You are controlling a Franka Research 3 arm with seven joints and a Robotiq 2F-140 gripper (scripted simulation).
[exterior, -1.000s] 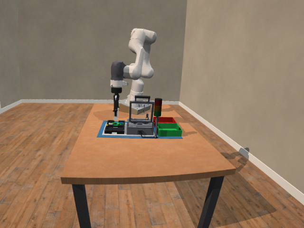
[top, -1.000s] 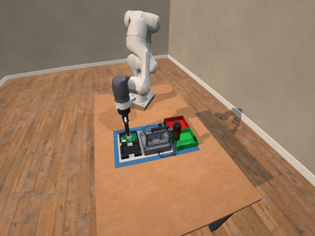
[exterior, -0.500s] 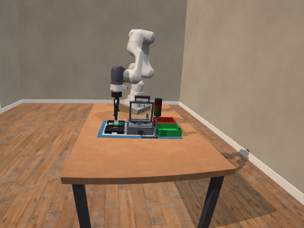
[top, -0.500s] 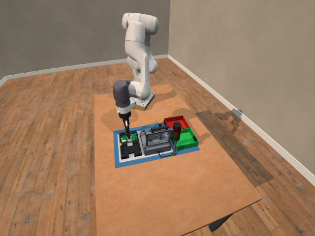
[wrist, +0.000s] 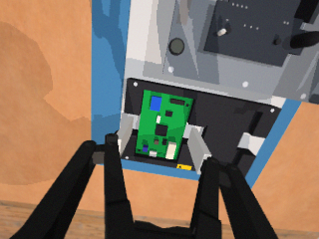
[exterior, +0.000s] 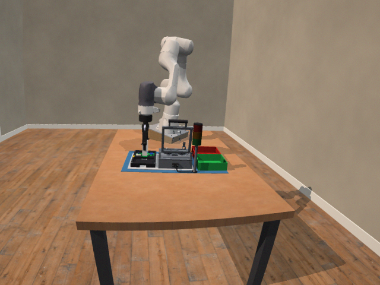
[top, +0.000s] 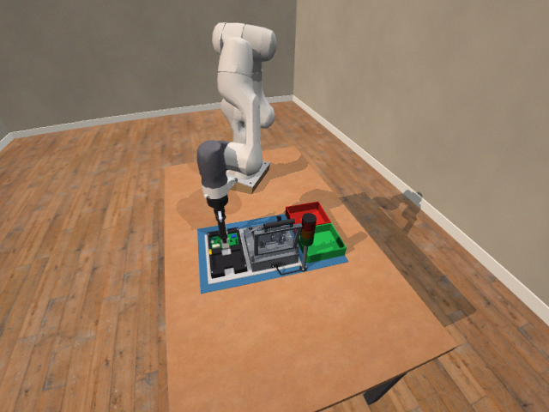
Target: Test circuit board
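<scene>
The green circuit board is 4 cm below my hand. The rest, counted from my hand: tester lid 19 cm ahead, 17 cm to the left, 13 cm above; red bin 37 cm to the left, 4 cm below, 4 cm behind; dark plate 17 cm to the left, 7 cm ahead, 2 cm above.
</scene>
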